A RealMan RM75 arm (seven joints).
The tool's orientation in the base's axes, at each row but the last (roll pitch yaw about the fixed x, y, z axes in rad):
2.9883, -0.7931, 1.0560
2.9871, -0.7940, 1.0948
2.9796, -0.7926, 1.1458
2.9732, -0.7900, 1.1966
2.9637, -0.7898, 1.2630
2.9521, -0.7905, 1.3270
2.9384, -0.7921, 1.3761
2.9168, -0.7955, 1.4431
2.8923, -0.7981, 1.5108
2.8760, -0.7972, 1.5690
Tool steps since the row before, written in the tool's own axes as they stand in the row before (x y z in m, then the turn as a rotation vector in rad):
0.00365, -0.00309, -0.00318, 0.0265, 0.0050, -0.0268
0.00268, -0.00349, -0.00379, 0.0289, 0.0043, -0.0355
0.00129, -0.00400, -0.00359, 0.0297, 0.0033, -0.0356
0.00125, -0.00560, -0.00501, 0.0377, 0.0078, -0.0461
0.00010, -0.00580, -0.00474, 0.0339, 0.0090, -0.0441
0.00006, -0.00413, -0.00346, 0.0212, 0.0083, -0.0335
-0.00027, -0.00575, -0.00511, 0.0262, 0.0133, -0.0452
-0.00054, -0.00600, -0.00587, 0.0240, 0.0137, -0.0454
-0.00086, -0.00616, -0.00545, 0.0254, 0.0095, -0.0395
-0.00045, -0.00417, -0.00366, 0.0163, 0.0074, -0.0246
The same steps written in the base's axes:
-0.00276, 0.00232, 0.00447, 0.0003, -0.0011, 0.0380
-0.00377, 0.00148, 0.00416, -0.0035, -0.0041, 0.0457
-0.00460, 0.00081, 0.00295, -0.0041, -0.0031, 0.0462
-0.00664, 0.00050, 0.00370, -0.0025, -0.0062, 0.0597
-0.00700, -0.00041, 0.00263, -0.0014, -0.0080, 0.0558
-0.00501, -0.00063, 0.00189, -0.0005, -0.0097, 0.0393
-0.00710, -0.00158, 0.00251, 0.0009, -0.0155, 0.0516
-0.00755, -0.00257, 0.00268, 0.0010, -0.0173, 0.0503
-0.00750, -0.00285, 0.00201, -0.0012, -0.0113, 0.0465
-0.00499, -0.00205, 0.00138, 0.0007, -0.0070, 0.0296

